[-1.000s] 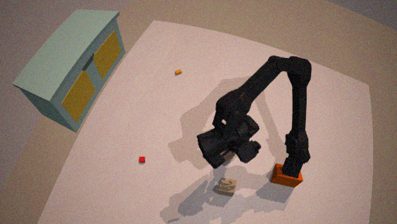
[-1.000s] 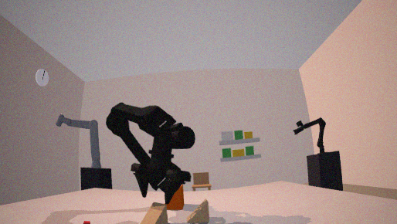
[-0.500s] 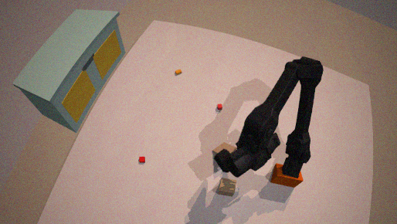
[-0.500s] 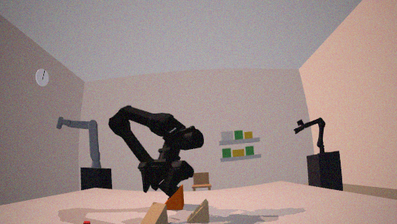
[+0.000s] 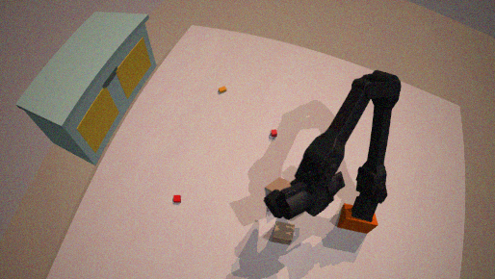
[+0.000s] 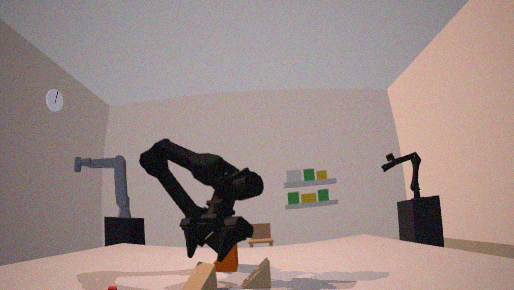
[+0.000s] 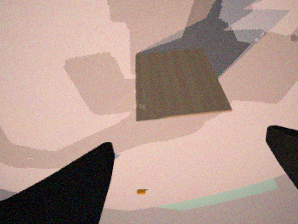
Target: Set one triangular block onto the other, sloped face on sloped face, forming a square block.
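My gripper tip is now 180 mm to the left of the red cube, 100 mm short of it and 70 mm above it. The rest, counted from my gripper tip: small orange piece 330 mm ahead, 270 mm to the right, 70 mm below.
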